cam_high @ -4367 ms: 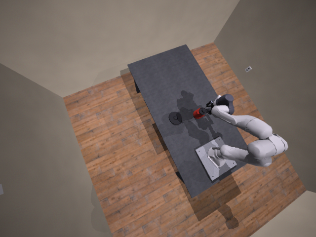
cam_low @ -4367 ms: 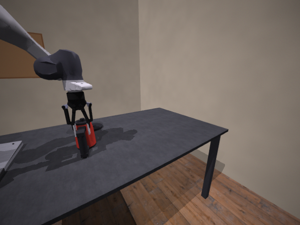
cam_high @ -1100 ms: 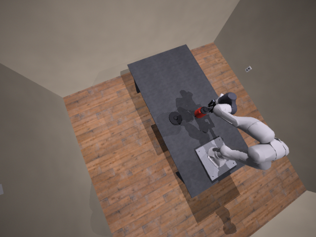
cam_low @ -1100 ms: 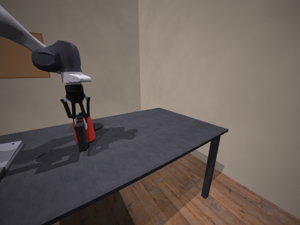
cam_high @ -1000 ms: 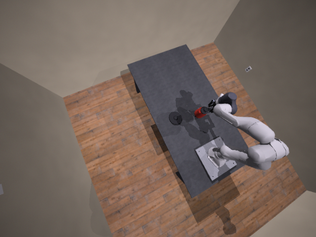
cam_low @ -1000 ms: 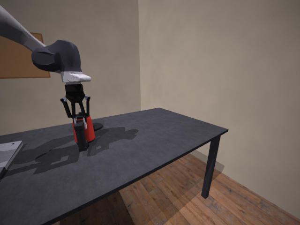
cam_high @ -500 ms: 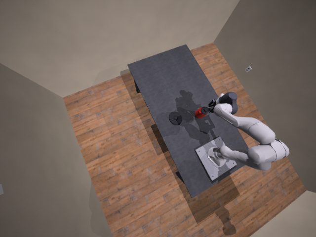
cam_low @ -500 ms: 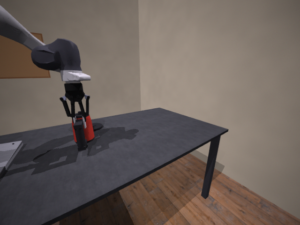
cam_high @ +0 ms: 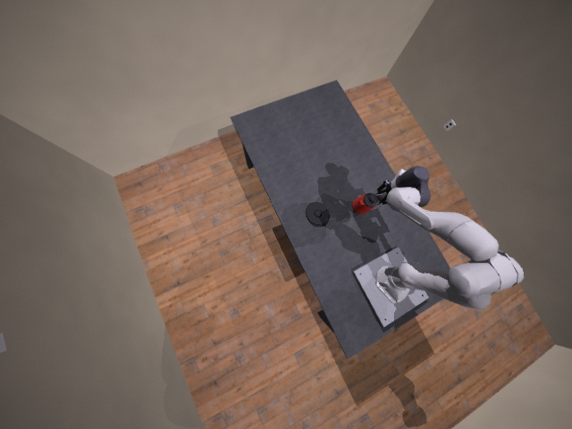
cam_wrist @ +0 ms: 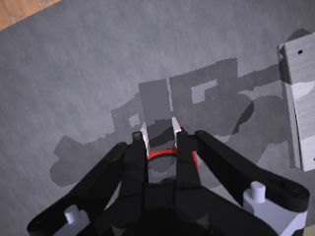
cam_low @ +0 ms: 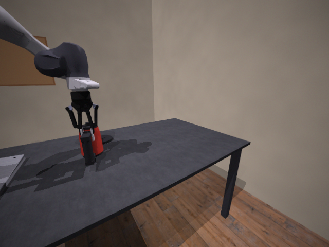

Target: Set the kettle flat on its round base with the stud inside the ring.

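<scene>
Now: the kettle 50 mm below my hand, 30 mm to the left of it and 10 mm ahead of it. The rest, counted from my hand: round dark base 320 mm to the left, 160 mm below, 120 mm ahead.
</scene>
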